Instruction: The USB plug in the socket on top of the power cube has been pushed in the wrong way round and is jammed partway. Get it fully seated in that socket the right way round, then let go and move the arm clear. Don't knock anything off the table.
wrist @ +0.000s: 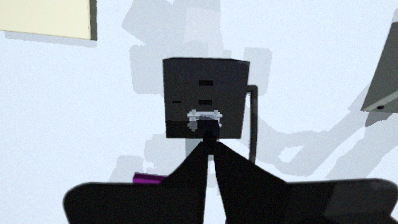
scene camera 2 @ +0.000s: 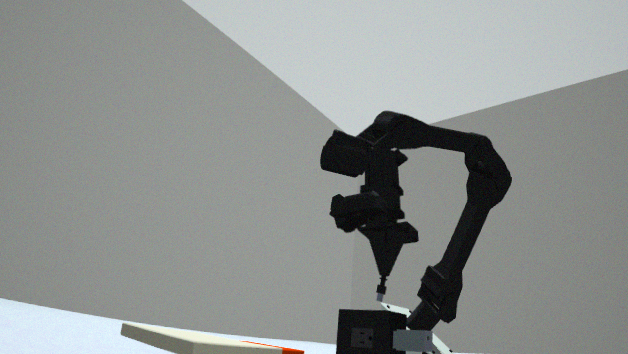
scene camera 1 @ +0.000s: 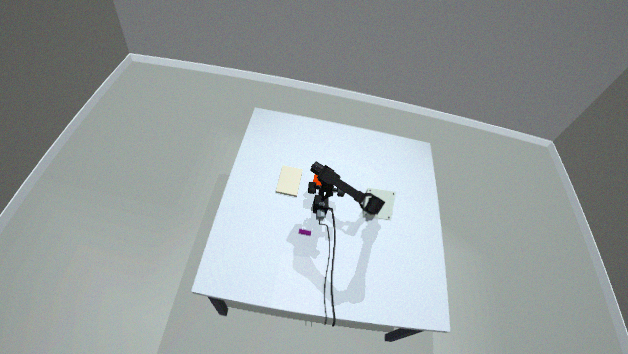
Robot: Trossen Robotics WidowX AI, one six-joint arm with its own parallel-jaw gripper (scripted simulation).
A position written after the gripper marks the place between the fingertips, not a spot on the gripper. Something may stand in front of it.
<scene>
The gripper (scene camera 2: 384, 275) carries an usb plug. Also in view: a black power cube (wrist: 204, 84).
The gripper is seen too in the wrist view (wrist: 209, 148).
</scene>
